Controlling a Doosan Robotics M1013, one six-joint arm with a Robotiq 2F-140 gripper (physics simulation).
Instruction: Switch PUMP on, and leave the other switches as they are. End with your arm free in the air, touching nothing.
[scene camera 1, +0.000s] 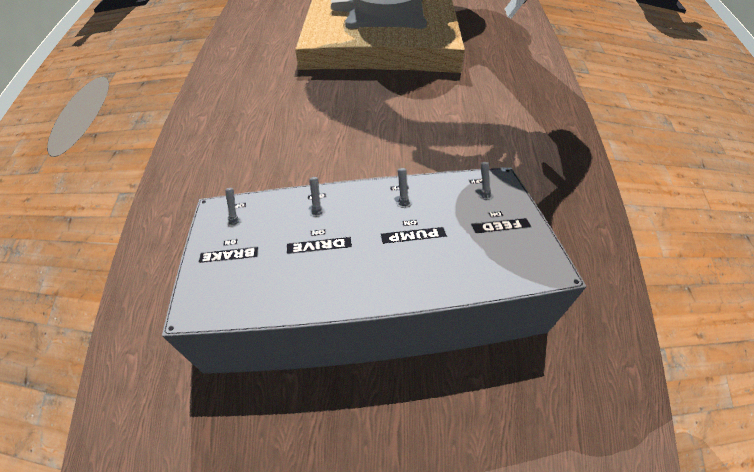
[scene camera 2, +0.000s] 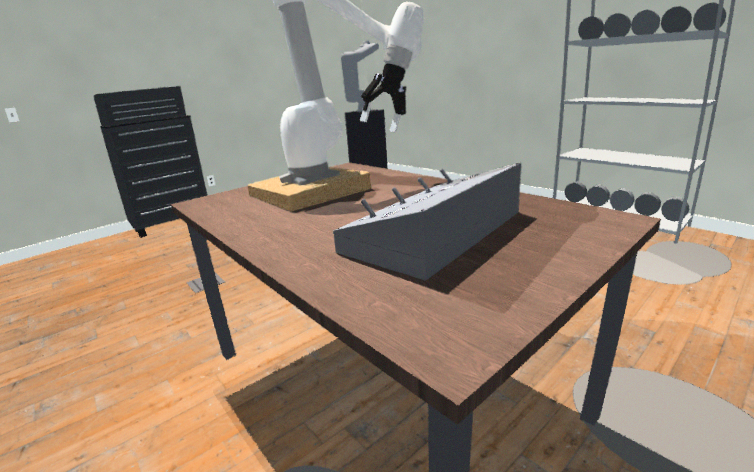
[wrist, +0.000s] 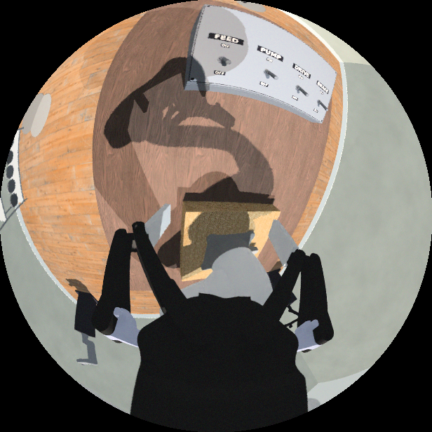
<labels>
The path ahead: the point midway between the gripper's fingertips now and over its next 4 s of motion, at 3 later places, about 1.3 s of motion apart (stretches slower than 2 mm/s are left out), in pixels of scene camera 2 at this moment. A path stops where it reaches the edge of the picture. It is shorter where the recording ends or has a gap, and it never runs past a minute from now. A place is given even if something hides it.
The gripper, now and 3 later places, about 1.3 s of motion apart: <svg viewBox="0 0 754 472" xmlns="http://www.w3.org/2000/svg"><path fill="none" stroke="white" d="M378 126L379 133L426 178L416 183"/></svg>
</labels>
